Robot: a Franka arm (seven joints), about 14 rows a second.
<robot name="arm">
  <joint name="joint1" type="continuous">
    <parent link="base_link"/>
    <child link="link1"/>
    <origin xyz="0 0 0.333"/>
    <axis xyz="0 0 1"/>
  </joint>
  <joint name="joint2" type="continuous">
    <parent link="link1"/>
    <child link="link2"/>
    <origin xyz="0 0 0"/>
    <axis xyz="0 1 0"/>
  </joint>
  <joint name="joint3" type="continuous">
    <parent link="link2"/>
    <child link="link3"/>
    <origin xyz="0 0 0.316"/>
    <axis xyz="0 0 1"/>
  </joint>
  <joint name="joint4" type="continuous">
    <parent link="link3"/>
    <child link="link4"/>
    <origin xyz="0.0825 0 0"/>
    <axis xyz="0 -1 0"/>
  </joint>
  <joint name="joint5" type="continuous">
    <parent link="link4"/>
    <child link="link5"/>
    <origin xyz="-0.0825 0 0.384"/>
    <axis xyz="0 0 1"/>
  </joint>
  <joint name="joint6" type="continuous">
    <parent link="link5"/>
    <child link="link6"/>
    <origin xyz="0 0 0"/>
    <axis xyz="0 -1 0"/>
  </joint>
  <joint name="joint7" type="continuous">
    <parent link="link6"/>
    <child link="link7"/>
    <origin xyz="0.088 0 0"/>
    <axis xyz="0 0 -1"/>
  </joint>
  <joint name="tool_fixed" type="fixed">
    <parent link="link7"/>
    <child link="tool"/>
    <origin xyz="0 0 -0.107" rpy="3.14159 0 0"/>
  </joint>
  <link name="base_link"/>
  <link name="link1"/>
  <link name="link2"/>
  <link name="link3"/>
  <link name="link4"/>
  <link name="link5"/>
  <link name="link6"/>
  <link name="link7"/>
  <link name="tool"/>
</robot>
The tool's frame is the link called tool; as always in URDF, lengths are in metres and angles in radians. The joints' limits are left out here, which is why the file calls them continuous.
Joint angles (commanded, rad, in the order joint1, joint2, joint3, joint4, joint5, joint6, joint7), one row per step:
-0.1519 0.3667 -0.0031 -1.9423 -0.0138 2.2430 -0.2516
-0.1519 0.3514 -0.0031 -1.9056 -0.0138 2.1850 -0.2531
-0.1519 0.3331 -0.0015 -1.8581 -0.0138 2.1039 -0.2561
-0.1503 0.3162 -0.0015 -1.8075 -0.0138 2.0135 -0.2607
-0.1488 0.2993 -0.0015 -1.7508 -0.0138 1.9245 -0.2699
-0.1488 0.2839 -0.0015 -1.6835 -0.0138 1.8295 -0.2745
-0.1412 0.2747 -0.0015 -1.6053 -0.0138 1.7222 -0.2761
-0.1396 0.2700 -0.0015 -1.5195 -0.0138 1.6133 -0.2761
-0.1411 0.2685 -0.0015 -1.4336 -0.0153 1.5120 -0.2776
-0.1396 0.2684 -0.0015 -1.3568 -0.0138 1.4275 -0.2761
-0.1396 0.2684 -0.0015 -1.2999 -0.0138 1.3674 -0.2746
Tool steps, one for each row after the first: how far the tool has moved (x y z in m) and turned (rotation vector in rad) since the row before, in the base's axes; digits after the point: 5 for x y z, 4 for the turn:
0.00497 -0.00087 0.02031 0.0006 0.0060 0.0009
0.00444 0.00012 0.02551 0.0025 0.0151 0.0036
0.00256 0.00046 0.02593 0.0033 0.0227 0.0051
0.00230 0.00045 0.02937 0.0028 0.0153 0.0096
0.00151 -0.00037 0.03336 0.0019 0.0122 0.0034
0.00056 0.00458 0.03409 0.0026 0.0197 0.0078
-0.00154 0.00109 0.03499 0.0022 0.0183 0.0001
-0.00351 -0.00072 0.03361 0.0005 0.0140 -0.0012
-0.00434 0.00165 0.02950 0.0021 0.0073 -0.0013
-0.00448 0.00059 0.02175 0.0001 0.0032 -0.0023

